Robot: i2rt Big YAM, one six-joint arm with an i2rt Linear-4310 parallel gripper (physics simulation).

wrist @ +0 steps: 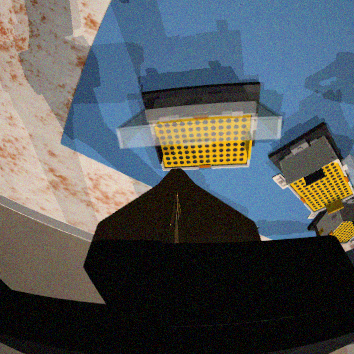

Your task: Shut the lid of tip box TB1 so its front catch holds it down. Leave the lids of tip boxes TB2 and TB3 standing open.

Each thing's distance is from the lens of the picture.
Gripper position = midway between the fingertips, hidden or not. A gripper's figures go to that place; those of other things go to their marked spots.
my gripper [176,176]: 13 cm
tip box [238,90]: 29 cm
